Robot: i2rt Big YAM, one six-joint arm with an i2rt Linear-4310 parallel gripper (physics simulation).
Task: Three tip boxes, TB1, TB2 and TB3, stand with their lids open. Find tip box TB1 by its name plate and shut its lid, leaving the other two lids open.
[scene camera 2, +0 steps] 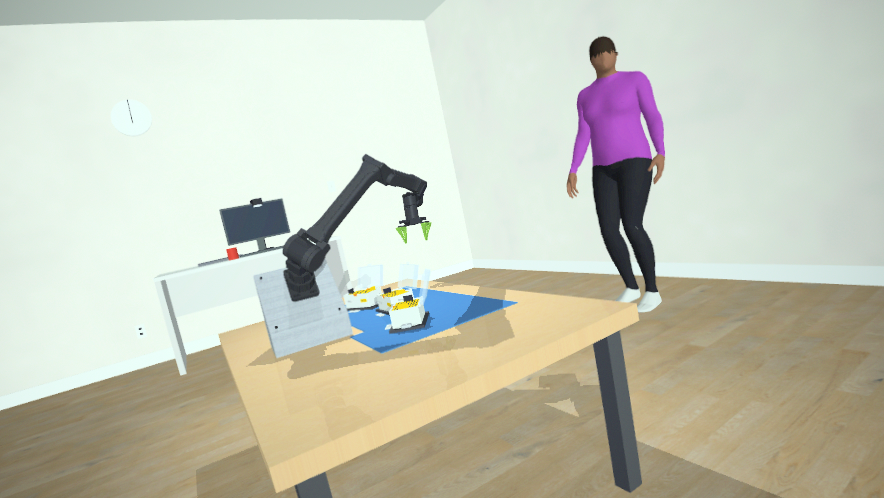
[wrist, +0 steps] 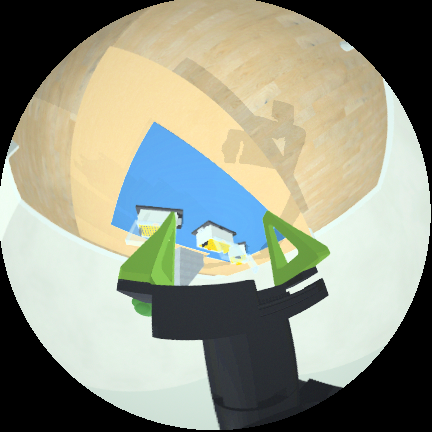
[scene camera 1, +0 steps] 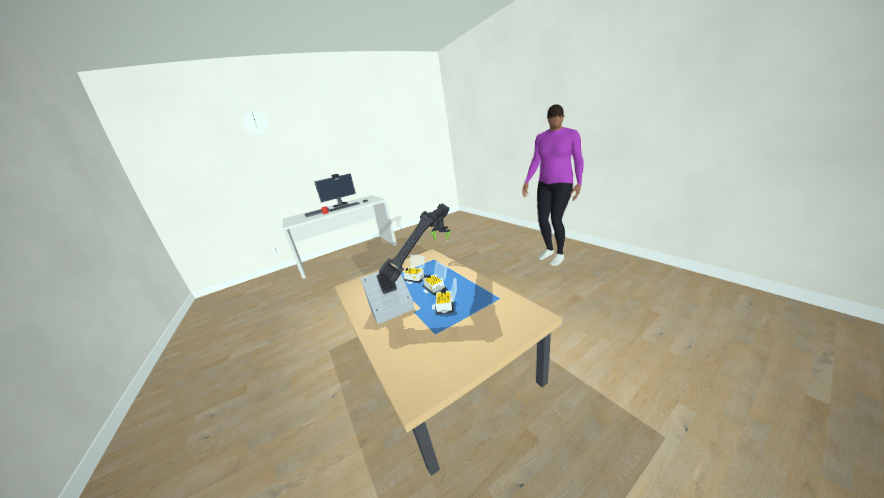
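Where they show: gripper, fingertip midpoint: [scene camera 2: 416, 242] [wrist: 222, 214] [scene camera 1: 441, 240]; arm's base at its link origin: [scene camera 2: 301, 284] [scene camera 1: 386, 282].
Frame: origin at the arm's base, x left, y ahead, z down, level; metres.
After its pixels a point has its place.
Three white tip boxes with yellow tips stand on the blue mat, their clear lids upright. The nearest box [scene camera 1: 443, 302] [scene camera 2: 406, 315] [wrist: 152, 220] is at the mat's near side. The middle box [scene camera 1: 433, 283] [scene camera 2: 392, 300] {x -0.032, y 0.271, z 0.126 m} [wrist: 215, 236] {x 0.097, y 0.358, z 0.109 m} stands beyond it. The far box [scene camera 1: 413, 274] {x 0.204, y 0.229, z 0.120 m} [scene camera 2: 361, 297] {x 0.201, y 0.227, z 0.129 m} [wrist: 237, 256] is closest to the table's back. The name plates are too small to read, so I cannot tell which box is TB1. My gripper [scene camera 1: 441, 236] {x 0.307, y 0.533, z -0.016 m} [scene camera 2: 415, 233] {x 0.307, y 0.533, z -0.016 m} [wrist: 222, 214] {x 0.307, y 0.533, z -0.016 m} is open and empty, high above the boxes. Its left finger hides part of the nearest box in the wrist view.
The blue mat [scene camera 1: 476, 298] {x -0.255, y 0.446, z 0.176 m} [scene camera 2: 488, 303] {x -0.261, y 0.502, z 0.176 m} [wrist: 165, 170] {x 0.333, y 0.413, z 0.175 m} lies on the wooden table [scene camera 1: 494, 346] {x -0.624, y 0.294, z 0.179 m} [scene camera 2: 383, 395] {x -0.637, y 0.024, z 0.178 m} [wrist: 100, 110] {x 0.557, y 0.447, z 0.179 m}. The grey base plate [scene camera 1: 388, 307] {x -0.097, y -0.044, z 0.102 m} [scene camera 2: 309, 327] {x -0.103, y -0.019, z 0.119 m} [wrist: 189, 265] {x -0.003, y 0.103, z 0.091 m} stands beside the boxes. A person in purple [scene camera 1: 557, 157] [scene camera 2: 620, 120] stands behind the table. A desk [scene camera 1: 334, 213] is farther back.
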